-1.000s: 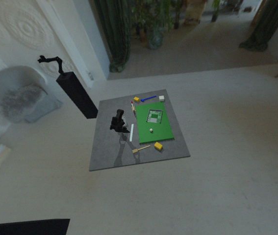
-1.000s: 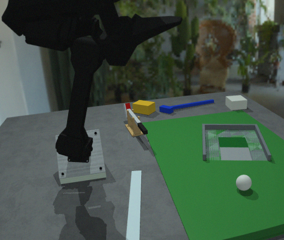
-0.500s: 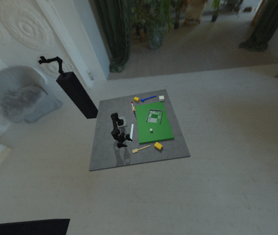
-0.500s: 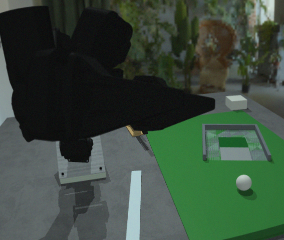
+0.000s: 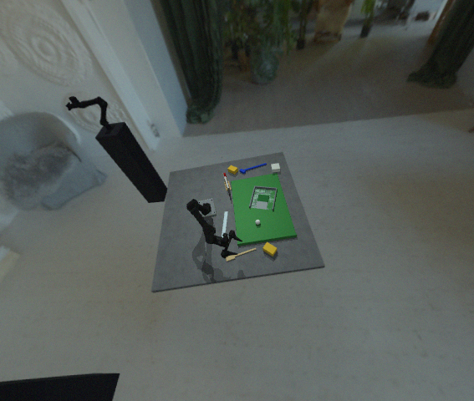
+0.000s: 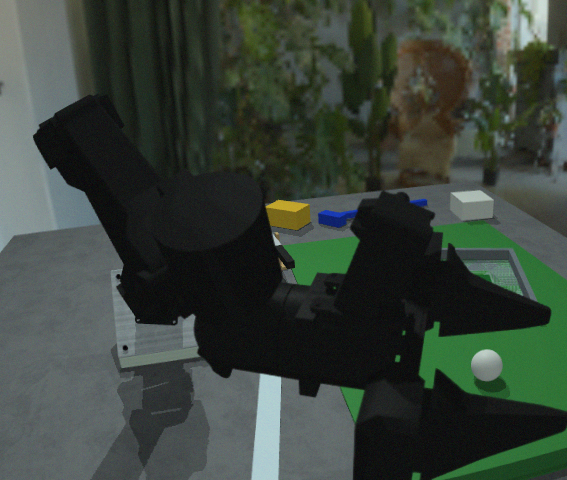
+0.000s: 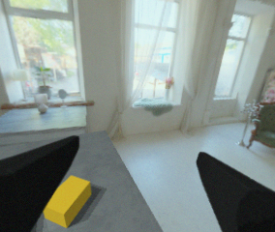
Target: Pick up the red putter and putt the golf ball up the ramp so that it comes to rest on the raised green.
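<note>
The pale blue strip lies 17 cm behind my gripper tip, 34 cm to the left of it and 28 cm below it. The rest, counted from my gripper tip: blue putter (10 cm ahead, 103 cm to the left, 27 cm below); wooden rack (16 cm behind, 81 cm to the left, 25 cm below); white golf ball (12 cm ahead, 34 cm to the left, 26 cm below).
</note>
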